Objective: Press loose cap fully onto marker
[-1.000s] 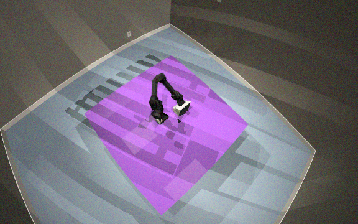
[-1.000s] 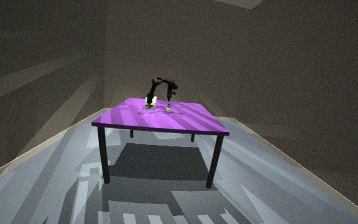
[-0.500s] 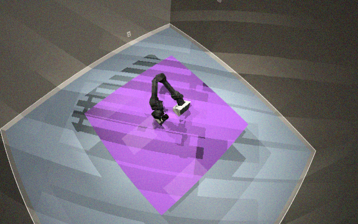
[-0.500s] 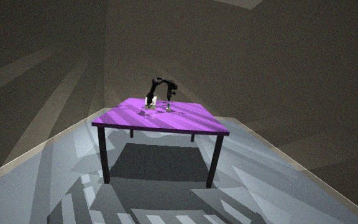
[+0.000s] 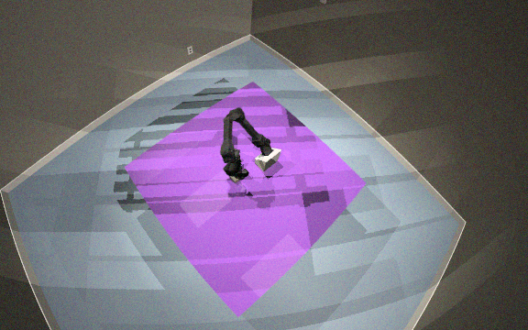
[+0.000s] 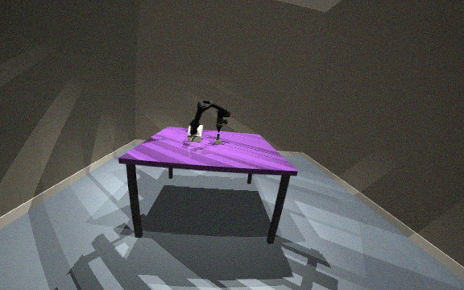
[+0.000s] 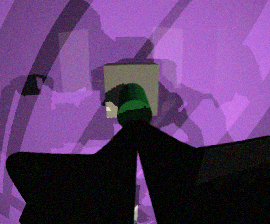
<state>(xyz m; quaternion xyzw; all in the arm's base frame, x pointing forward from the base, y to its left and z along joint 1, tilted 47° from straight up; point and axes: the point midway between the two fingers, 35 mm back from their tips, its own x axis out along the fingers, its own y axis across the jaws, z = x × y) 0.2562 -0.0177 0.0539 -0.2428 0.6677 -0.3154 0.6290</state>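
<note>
Right now the green cap is 4 cm below my gripper tip. Also, from my gripper tip: holder block (10 cm below).
</note>
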